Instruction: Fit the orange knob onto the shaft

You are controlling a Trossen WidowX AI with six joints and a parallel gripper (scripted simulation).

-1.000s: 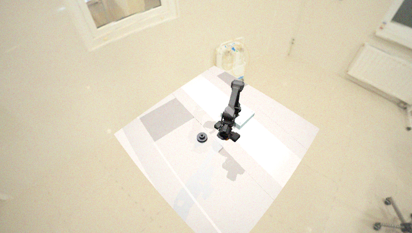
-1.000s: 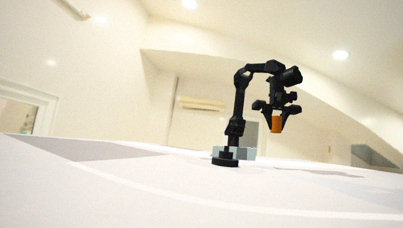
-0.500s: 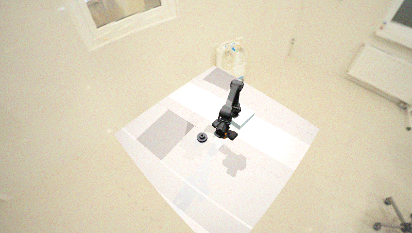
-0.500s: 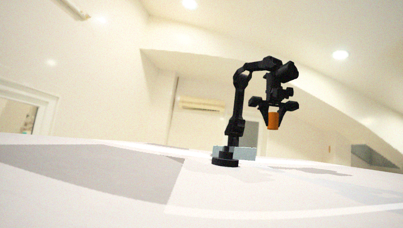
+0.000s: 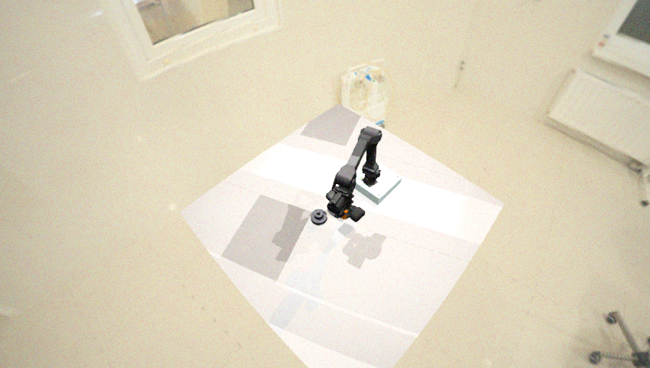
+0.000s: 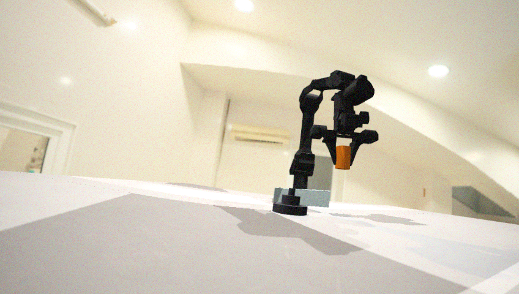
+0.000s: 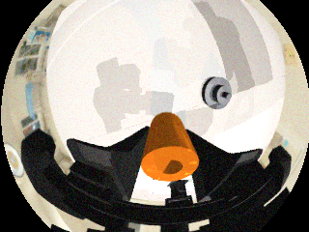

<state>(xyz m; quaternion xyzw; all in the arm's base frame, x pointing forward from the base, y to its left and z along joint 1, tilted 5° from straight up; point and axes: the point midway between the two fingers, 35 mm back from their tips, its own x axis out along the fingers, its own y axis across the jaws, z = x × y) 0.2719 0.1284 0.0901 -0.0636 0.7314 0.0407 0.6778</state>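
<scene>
My gripper tip is now 130 mm to the left of the pedestal, 100 mm above it and 70 mm short of it. The rest, counted from my gripper tip: orange knob: 20 mm above.
</scene>
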